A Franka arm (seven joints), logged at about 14 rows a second.
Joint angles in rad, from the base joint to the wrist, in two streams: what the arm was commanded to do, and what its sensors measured. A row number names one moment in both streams.
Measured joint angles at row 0: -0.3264, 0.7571, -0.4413, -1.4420, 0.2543, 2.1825, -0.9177
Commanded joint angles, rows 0 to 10: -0.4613, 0.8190, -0.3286, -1.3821, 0.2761, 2.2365, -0.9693; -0.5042, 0.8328, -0.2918, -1.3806, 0.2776, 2.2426, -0.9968; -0.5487, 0.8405, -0.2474, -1.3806, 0.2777, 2.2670, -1.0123; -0.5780, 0.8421, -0.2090, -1.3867, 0.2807, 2.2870, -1.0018; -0.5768, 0.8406, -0.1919, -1.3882, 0.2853, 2.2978, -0.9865; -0.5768, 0.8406, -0.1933, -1.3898, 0.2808, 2.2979, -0.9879; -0.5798, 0.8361, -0.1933, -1.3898, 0.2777, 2.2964, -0.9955; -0.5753, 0.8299, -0.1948, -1.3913, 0.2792, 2.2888, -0.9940; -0.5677, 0.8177, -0.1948, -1.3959, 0.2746, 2.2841, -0.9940; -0.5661, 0.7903, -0.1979, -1.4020, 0.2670, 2.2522, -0.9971; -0.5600, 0.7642, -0.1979, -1.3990, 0.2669, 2.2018, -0.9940
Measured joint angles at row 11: -0.5648, 0.8242, -0.1989, -1.3957, 0.2551, 2.2808, -0.9800
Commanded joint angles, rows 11 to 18: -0.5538, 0.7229, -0.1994, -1.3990, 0.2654, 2.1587, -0.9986; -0.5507, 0.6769, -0.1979, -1.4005, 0.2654, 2.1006, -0.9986; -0.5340, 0.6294, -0.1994, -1.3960, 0.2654, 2.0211, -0.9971; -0.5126, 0.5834, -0.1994, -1.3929, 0.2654, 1.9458, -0.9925; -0.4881, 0.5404, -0.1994, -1.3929, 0.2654, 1.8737, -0.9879; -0.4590, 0.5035, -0.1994, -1.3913, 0.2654, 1.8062, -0.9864; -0.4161, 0.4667, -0.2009, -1.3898, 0.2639, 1.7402, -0.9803; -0.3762, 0.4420, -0.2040, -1.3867, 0.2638, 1.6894, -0.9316
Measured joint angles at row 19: -0.4465, 0.5014, -0.1931, -1.3575, 0.2551, 1.7609, -0.9746
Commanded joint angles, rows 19 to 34: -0.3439, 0.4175, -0.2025, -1.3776, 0.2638, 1.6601, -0.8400; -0.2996, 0.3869, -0.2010, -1.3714, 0.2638, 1.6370, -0.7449; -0.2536, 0.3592, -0.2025, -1.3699, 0.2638, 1.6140, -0.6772; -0.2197, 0.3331, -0.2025, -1.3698, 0.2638, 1.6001, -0.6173; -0.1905, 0.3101, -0.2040, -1.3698, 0.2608, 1.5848, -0.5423; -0.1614, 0.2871, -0.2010, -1.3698, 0.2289, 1.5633, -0.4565; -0.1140, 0.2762, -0.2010, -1.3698, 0.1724, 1.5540, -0.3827; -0.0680, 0.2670, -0.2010, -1.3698, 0.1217, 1.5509, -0.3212; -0.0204, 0.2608, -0.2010, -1.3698, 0.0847, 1.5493, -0.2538; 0.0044, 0.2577, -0.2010, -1.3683, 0.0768, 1.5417, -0.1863; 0.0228, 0.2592, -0.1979, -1.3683, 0.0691, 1.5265, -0.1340; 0.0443, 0.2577, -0.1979, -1.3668, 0.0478, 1.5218, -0.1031; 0.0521, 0.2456, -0.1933, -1.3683, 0.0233, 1.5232, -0.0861; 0.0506, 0.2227, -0.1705, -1.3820, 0.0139, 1.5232, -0.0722; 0.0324, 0.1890, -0.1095, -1.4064, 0.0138, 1.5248, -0.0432; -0.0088, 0.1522, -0.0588, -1.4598, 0.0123, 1.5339, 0.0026
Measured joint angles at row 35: 0.0392, 0.2492, -0.1429, -1.3633, 0.0394, 1.5313, -0.0792
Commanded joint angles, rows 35 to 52: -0.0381, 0.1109, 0.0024, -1.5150, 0.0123, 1.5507, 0.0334; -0.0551, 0.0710, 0.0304, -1.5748, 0.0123, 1.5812, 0.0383; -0.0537, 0.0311, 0.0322, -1.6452, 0.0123, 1.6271, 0.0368; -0.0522, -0.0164, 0.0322, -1.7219, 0.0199, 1.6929, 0.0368; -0.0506, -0.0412, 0.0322, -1.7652, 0.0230, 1.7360, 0.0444; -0.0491, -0.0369, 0.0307, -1.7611, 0.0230, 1.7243, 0.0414; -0.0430, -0.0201, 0.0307, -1.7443, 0.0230, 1.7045, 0.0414; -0.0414, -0.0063, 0.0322, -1.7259, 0.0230, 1.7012, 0.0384; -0.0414, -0.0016, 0.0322, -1.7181, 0.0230, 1.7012, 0.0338; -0.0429, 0.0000, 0.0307, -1.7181, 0.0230, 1.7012, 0.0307; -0.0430, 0.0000, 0.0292, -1.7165, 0.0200, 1.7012, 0.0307; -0.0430, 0.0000, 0.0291, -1.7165, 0.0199, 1.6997, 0.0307; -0.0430, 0.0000, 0.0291, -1.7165, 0.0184, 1.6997, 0.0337; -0.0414, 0.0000, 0.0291, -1.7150, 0.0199, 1.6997, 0.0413; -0.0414, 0.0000, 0.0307, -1.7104, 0.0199, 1.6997, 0.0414; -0.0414, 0.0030, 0.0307, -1.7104, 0.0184, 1.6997, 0.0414; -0.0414, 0.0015, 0.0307, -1.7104, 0.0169, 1.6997, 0.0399; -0.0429, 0.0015, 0.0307, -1.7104, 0.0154, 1.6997, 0.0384
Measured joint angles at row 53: -0.0352, 0.0034, 0.0211, -1.7164, 0.0360, 1.6934, 0.0213
